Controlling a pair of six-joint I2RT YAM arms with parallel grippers.
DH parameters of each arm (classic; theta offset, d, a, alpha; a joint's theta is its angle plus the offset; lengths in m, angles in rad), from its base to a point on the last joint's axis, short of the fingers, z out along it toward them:
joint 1: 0 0.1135 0.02 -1.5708
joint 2: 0 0 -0.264 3.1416
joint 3: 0.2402 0 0.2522 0
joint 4: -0.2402 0 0.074 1.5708
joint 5: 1.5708 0 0 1.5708
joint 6: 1.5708 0.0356 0 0
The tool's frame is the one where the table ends.
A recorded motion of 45 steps. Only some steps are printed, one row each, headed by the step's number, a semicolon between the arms.
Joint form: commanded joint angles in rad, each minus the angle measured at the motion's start. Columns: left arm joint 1, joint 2, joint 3, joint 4, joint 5, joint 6; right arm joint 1, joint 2, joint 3, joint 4, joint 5, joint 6.
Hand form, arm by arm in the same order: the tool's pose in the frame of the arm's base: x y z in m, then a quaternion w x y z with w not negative. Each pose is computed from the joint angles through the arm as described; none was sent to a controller.
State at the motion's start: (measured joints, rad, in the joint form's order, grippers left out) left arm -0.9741 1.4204 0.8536 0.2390 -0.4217 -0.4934; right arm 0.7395 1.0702 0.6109 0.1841 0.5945 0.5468
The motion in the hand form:
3: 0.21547 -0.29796 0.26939 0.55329 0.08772 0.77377 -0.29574; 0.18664 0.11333 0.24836 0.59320 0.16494 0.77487 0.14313
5: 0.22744 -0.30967 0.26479 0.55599 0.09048 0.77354 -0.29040; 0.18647 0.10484 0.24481 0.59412 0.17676 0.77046 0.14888
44: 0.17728 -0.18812 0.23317 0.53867 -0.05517 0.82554 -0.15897; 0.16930 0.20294 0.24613 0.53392 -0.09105 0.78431 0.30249
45: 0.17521 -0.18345 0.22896 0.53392 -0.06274 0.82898 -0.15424; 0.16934 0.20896 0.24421 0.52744 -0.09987 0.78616 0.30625
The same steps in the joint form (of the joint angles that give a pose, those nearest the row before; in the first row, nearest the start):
3: -0.0053 0.1699 0.1585 0.1091 0.0551 0.0317; -0.1035 -0.0945 -0.0831 -0.0476 -0.0085 0.0759
5: 0.0038 0.2374 0.2107 0.1245 0.0582 0.0454; -0.1388 -0.1175 -0.1107 -0.0308 -0.0345 0.0867
44: 0.0790 -0.2099 -0.2090 -0.1437 -0.1979 -0.1475; 0.1722 0.1198 -0.0036 0.1395 -0.3228 -0.0759
45: 0.0836 -0.2238 -0.2275 -0.1591 -0.2025 -0.1660; 0.1846 0.1444 0.0071 0.1442 -0.3321 -0.0759

